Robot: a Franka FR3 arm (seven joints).
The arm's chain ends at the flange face. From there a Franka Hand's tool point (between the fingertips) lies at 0.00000 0.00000 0.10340 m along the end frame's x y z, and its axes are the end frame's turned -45 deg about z.
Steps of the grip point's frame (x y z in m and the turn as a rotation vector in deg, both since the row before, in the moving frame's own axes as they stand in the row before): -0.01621, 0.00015, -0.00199, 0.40, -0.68, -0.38; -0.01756, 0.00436, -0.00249, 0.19, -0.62, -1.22; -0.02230, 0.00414, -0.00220, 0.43, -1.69, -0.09
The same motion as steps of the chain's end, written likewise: -0.00998, 0.01121, -0.00198, -0.20, -0.76, -0.38; -0.00831, 0.01494, -0.00248, -0.30, -0.57, -1.22; -0.01014, 0.01709, -0.00215, -0.89, -1.50, -0.09
